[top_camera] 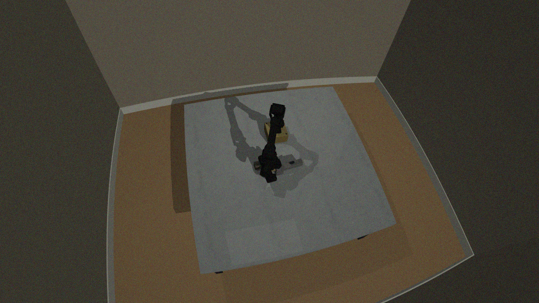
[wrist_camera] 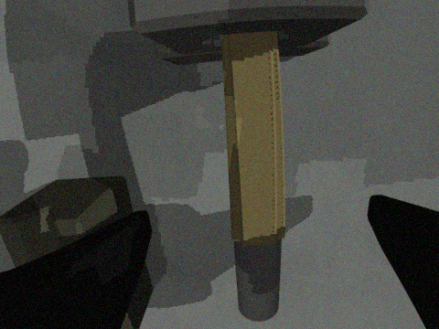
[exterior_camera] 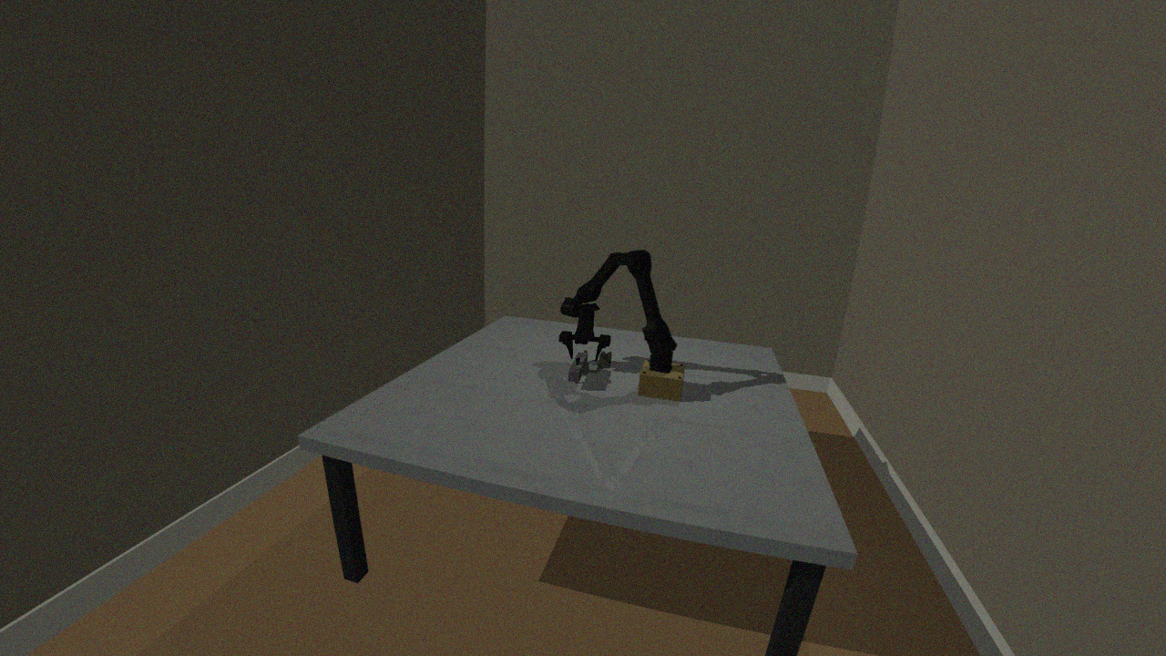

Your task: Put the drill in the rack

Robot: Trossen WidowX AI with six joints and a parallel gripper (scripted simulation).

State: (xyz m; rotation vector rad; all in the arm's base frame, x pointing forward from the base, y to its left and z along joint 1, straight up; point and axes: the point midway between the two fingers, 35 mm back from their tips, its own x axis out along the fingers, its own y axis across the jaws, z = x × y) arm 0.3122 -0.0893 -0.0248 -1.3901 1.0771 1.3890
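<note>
Right now my gripper tip is 10 mm past the drill, 40 mm to the right of it and 30 mm below it. The rest, counted from my gripper tip: rack (70 mm behind, 40 mm to the right); then small dark key (50 mm behind, 170 mm to the left, 40 mm above); then grey housing block (40 mm behind, 140 mm to the left, 20 mm above).
</note>
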